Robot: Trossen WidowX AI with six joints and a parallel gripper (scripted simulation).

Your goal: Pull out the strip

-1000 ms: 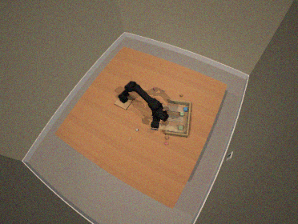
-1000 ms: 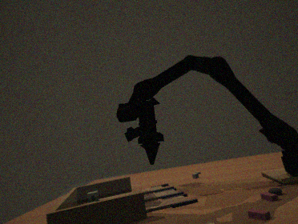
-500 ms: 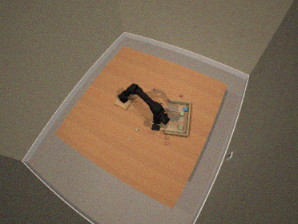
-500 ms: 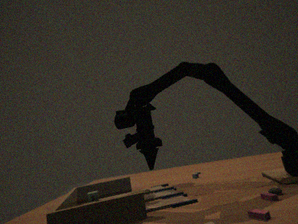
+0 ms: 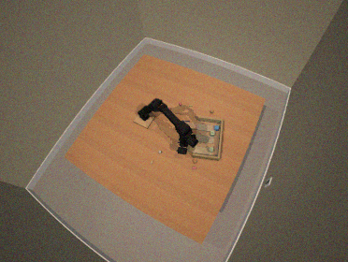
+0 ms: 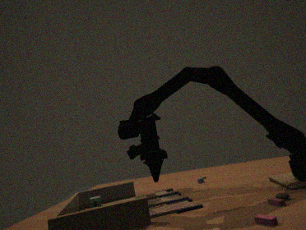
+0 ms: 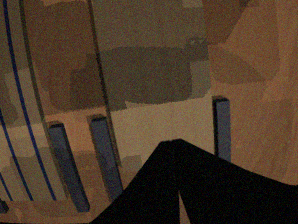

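Now: the cube 120 mm behind my gripper tip, 150 mm to the right of it and 30 mm below it. Round my gripper tip: strip: 80 mm ahead, 40 mm to the left, 40 mm below.
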